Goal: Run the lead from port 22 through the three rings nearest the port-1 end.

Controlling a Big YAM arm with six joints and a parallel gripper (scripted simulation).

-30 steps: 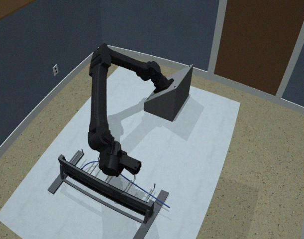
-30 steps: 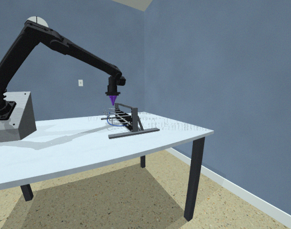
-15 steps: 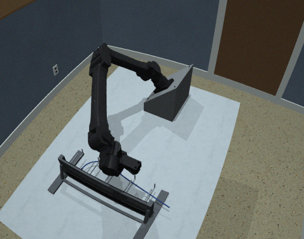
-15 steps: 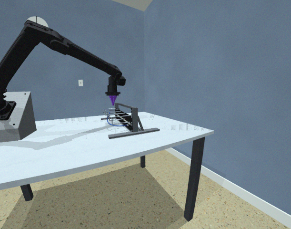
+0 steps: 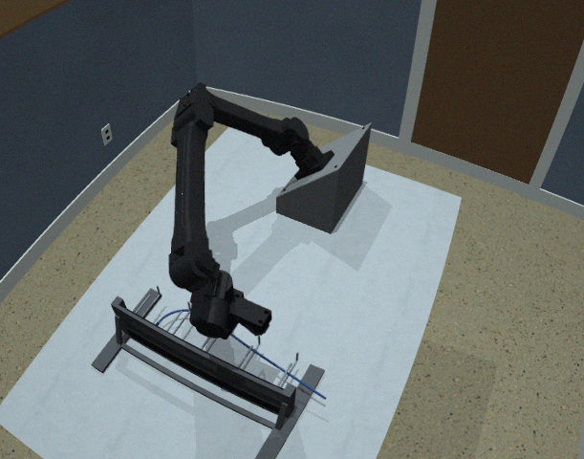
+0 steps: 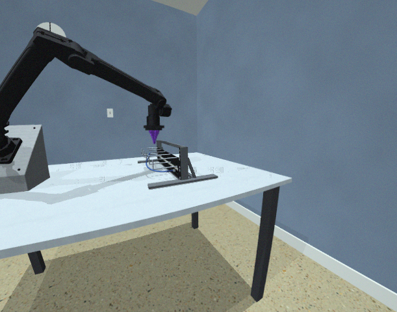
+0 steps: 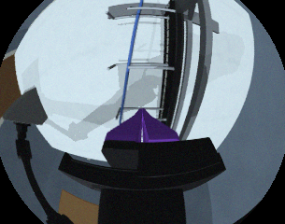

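The dark rack lies 7 cm ahead of my hand, 4 cm to the right of it and 8 cm below it.
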